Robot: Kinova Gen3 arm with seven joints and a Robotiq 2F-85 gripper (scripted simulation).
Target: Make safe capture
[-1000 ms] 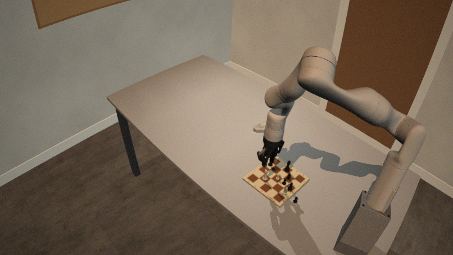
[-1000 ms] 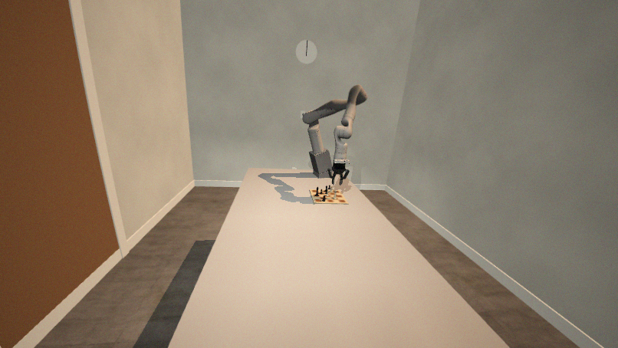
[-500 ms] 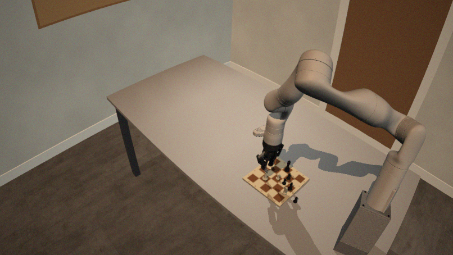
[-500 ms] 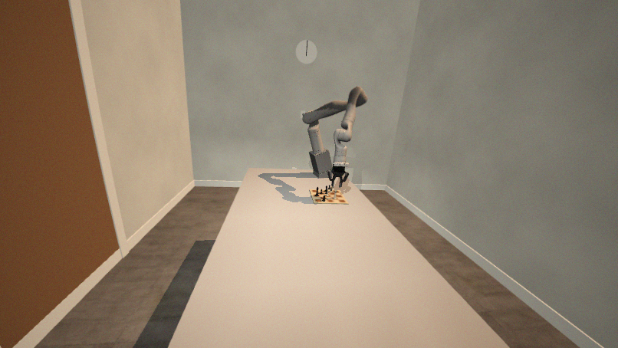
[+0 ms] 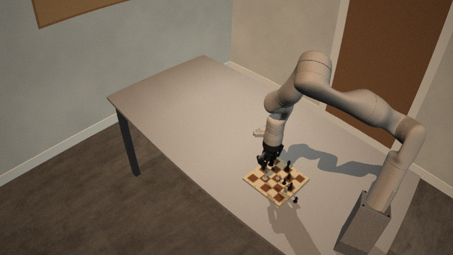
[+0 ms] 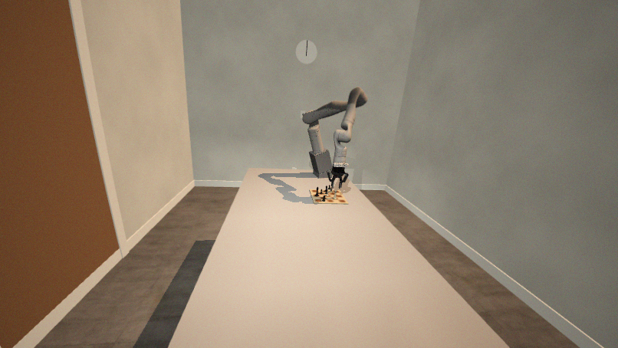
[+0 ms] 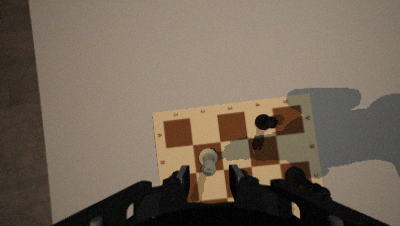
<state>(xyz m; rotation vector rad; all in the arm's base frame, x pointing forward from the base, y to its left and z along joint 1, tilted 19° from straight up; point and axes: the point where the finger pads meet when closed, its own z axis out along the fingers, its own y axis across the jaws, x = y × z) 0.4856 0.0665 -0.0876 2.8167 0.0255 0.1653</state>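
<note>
The white piece lies 60 mm below my hand. The rest, counted from my hand: small chessboard 90 mm below, 40 mm to the right, 30 mm behind; then white pawn 80 mm below, 40 mm to the right, 40 mm behind; then tall black piece 110 mm to the right, 60 mm below, 30 mm behind.
</note>
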